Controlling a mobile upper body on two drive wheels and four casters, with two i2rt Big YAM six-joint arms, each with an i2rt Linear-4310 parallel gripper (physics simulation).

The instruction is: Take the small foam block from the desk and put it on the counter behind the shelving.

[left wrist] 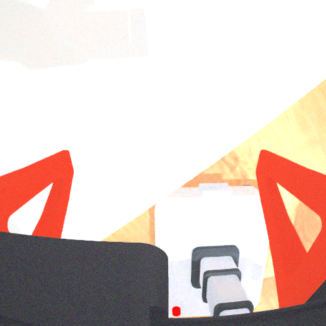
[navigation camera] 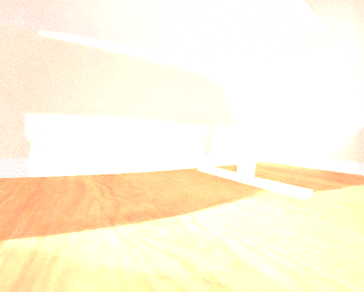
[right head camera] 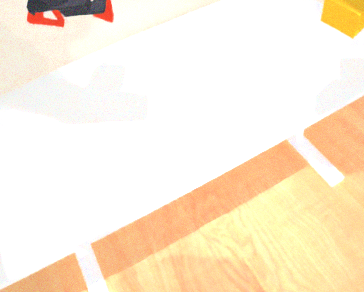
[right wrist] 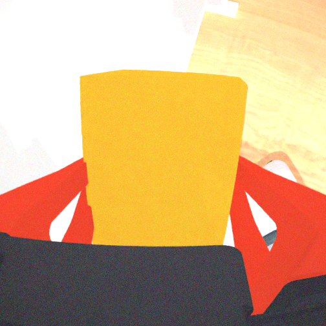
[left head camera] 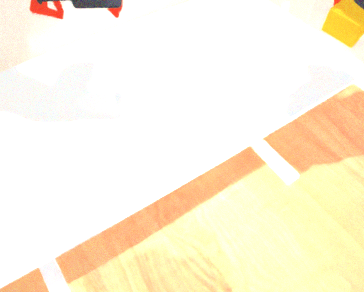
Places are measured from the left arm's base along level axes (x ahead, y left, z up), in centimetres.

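Where they show: left gripper, fingertip midpoint: (right head camera: 87, 21) (left head camera: 89, 14); right gripper, fingertip midpoint: (right head camera: 353, 5) (left head camera: 350, 17).
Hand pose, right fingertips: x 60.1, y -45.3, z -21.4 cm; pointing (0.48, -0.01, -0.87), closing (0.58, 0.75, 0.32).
Things, the pixels of their top centre, and the offset from my right fingertips. "pt": a spot on its surface instead. Level surfaces: height alone.
- small yellow foam block, surface spot: (right head camera: 342, 17) (left head camera: 344, 28) pt dx -4.1, dy +2.6, dz +0.3 cm
- washed-out white table top, its level: dz -47.5 cm
- Wooden floor, its level: dz -119.5 cm
- white table leg, surface spot: (navigation camera: 246, 169) pt dx +66.2, dy -8.3, dz -112.7 cm
The small yellow foam block (left head camera: 345, 22) (right head camera: 342, 17) (right wrist: 162, 110) is at the upper right in both head views and fills the middle of the right wrist view. My right gripper (right wrist: 162, 162) is shut on it, one red finger on each side. My left gripper (left head camera: 90, 16) (right head camera: 87, 23) (left wrist: 164, 160) is open, with nothing between its wide-set fingers. It is at the upper left in the head views. A washed-out white table top (left head camera: 125, 175) (right head camera: 175, 165) (left wrist: 175, 100) lies below both grippers. I cannot tell whether it is the desk or the counter. No shelving can be made out.
Wooden floor (left head camera: 240, 220) (right head camera: 240, 230) (navigation camera: 100, 200) shows past the table's slanting edge, with white foot bars beneath. The robot's white base (left wrist: 210, 220) is near that edge. In the navigation view, a white table leg (navigation camera: 246, 169) stands on a foot bar (navigation camera: 280, 188), and a white panel (navigation camera: 115, 145) is behind.
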